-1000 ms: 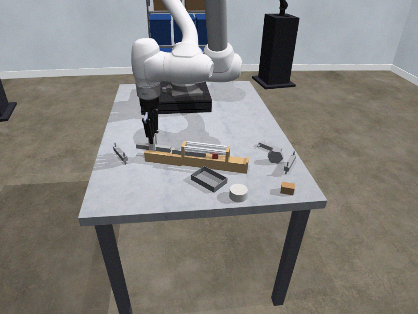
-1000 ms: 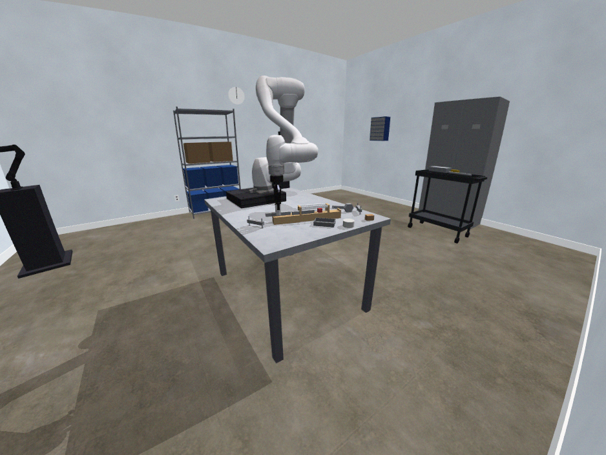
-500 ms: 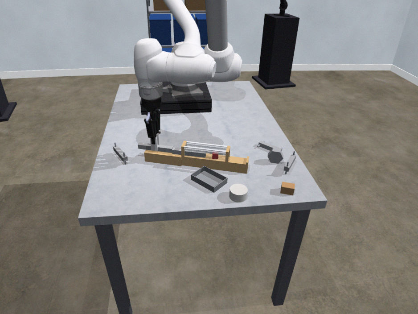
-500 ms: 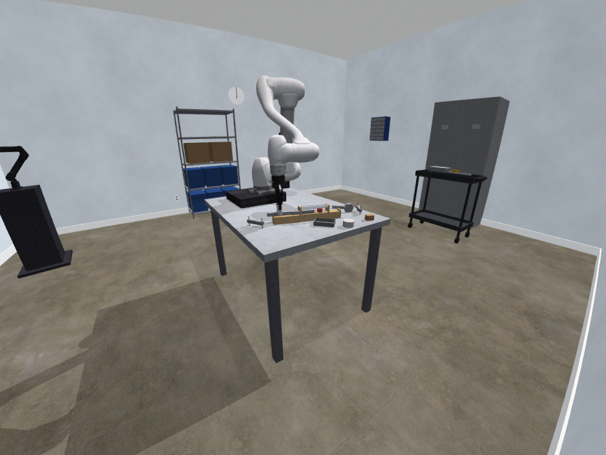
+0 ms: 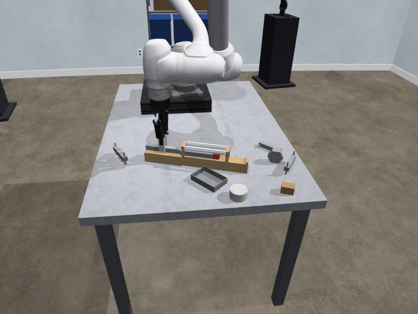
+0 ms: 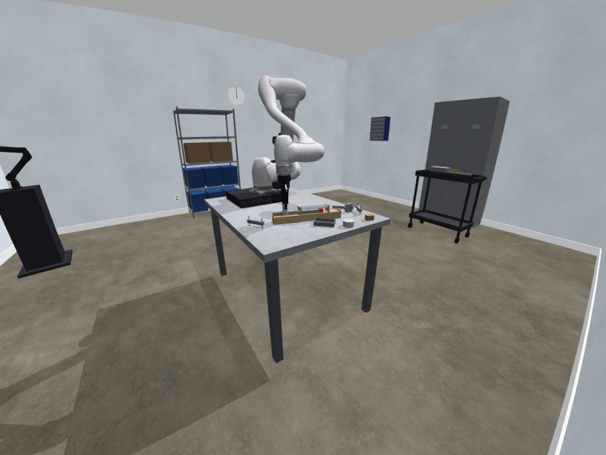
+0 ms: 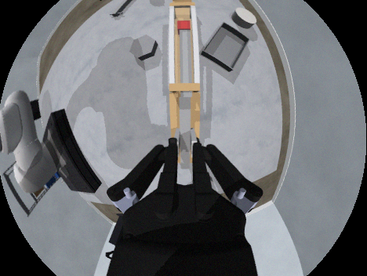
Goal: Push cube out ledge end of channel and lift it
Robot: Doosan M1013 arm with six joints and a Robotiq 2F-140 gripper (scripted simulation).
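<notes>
Right now my hand is 80 mm short of the tan wooden channel, 160 mm to the right of it and 30 mm above it. The rest, counted from my hand: grey tray: 190 mm ahead, 140 mm to the left, 80 mm below; grey push rod: 30 mm below; red cube: 110 mm ahead, 200 mm to the left, 30 mm below.
</notes>
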